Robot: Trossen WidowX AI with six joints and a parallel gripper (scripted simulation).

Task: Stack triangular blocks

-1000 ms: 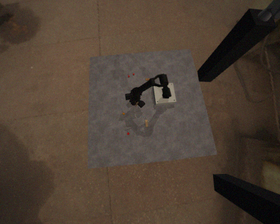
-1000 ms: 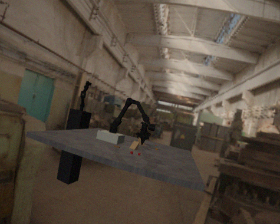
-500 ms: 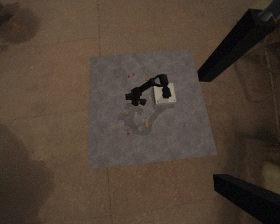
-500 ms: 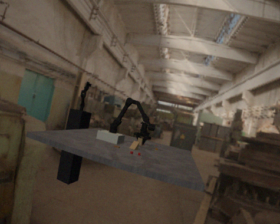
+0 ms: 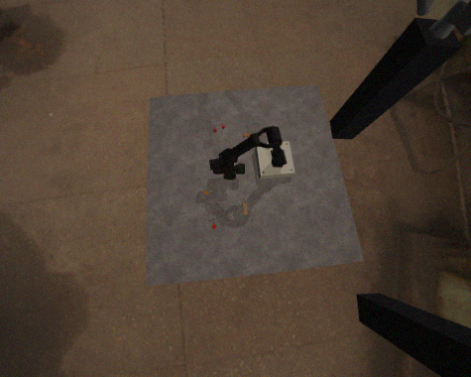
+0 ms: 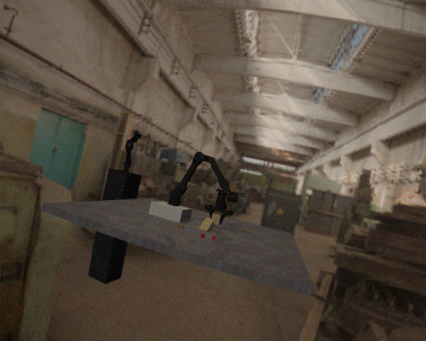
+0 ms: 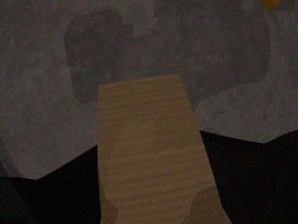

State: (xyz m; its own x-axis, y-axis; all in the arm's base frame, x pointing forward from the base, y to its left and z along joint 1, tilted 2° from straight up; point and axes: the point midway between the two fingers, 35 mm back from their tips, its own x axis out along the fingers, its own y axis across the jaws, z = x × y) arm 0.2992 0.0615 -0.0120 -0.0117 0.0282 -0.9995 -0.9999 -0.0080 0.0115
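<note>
My gripper tip is 10 mm to the left of the tan triangular block and 10 mm below it. Round my gripper tip: orange bit 150 mm ahead, 120 mm to the left, 30 mm below.
</note>
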